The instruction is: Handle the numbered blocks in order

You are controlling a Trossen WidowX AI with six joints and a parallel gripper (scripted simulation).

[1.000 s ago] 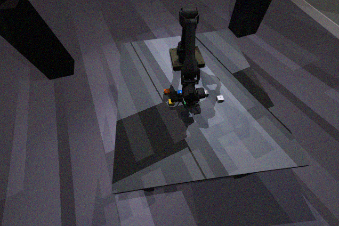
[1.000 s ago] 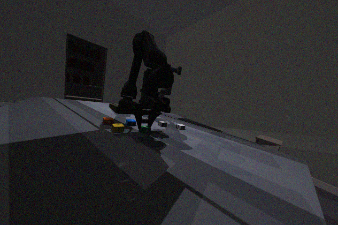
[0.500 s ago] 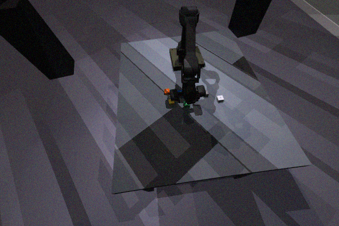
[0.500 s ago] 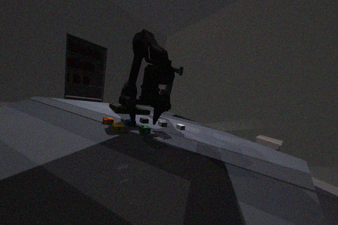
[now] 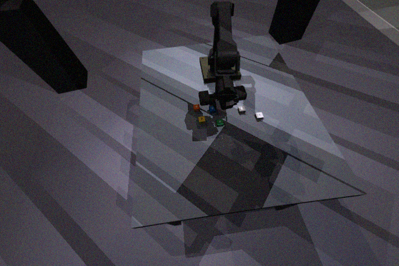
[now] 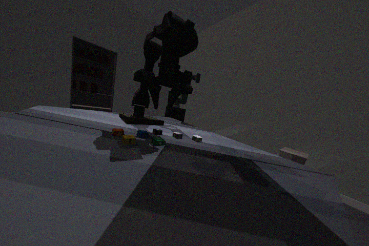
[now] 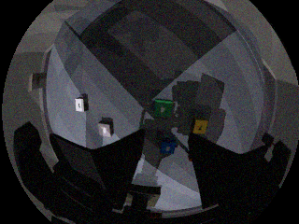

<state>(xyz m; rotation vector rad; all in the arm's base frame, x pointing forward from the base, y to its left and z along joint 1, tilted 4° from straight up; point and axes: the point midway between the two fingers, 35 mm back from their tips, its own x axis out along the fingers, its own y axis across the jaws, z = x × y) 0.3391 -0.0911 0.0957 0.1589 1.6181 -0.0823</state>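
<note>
The grey block is 130 mm to the left of my gripper tip, 110 mm below it and 40 mm behind it. Also, from my gripper tip: green block: 110 mm below; then blue block: 110 mm below, 90 mm behind, 10 mm to the right; then yellow block: 110 mm below, 80 mm to the right, 40 mm behind.
</note>
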